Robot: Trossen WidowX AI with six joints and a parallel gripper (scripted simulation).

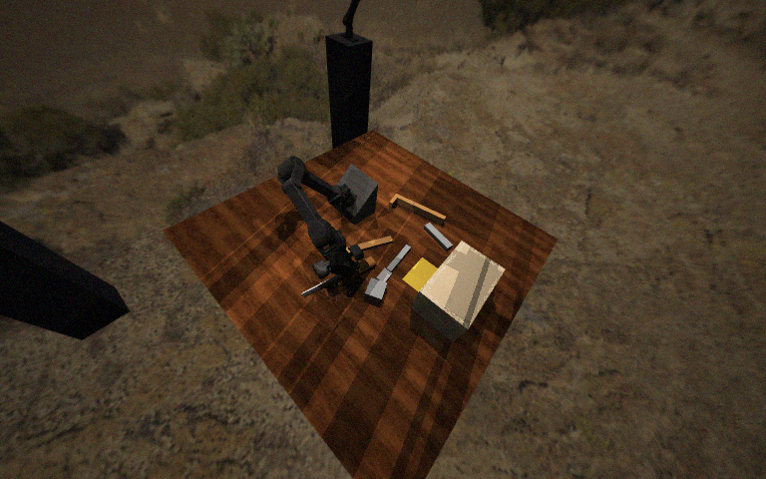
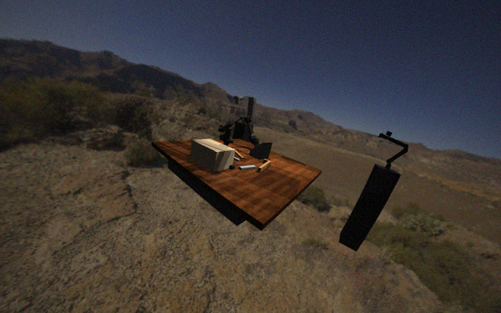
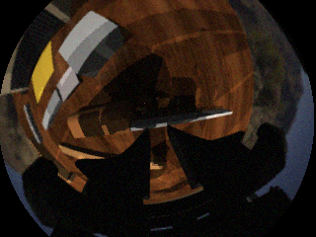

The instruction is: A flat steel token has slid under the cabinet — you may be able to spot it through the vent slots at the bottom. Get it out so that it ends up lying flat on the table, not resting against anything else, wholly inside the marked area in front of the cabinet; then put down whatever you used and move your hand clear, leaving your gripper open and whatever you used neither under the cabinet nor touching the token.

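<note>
My gripper tip is 3 cm past the wooden stick, 16 cm to the right of it and 2 cm above it. Round my gripper tip: grey block: 15 cm ahead, 5 cm to the left, 1 cm below; grey scraper: 13 cm ahead, 18 cm to the left, 2 cm below; grey bar: 18 cm ahead, 46 cm to the left, 2 cm below.
</note>
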